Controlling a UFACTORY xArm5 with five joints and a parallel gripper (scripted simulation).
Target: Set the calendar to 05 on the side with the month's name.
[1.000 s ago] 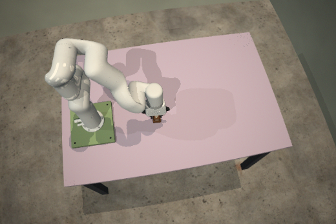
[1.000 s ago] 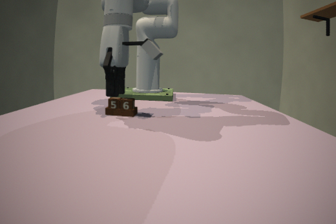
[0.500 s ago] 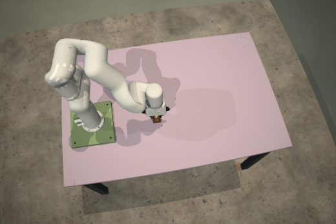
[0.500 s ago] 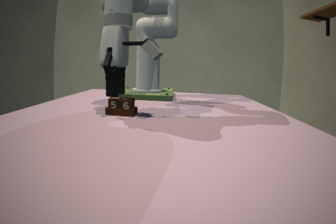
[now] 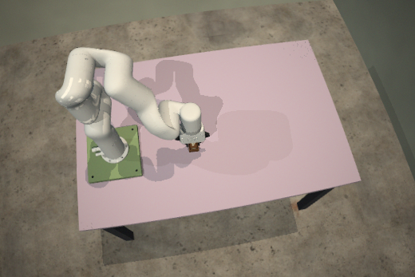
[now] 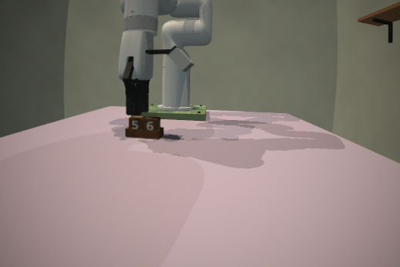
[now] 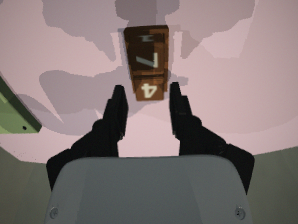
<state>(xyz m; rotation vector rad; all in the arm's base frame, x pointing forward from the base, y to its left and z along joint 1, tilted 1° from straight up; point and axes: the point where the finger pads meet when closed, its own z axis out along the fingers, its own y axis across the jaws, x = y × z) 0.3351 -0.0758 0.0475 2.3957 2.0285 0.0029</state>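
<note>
My gripper is now 40 mm above the cube. Also, from my hand: brown calendar tray 60 mm below, 20 mm to the left.
</note>
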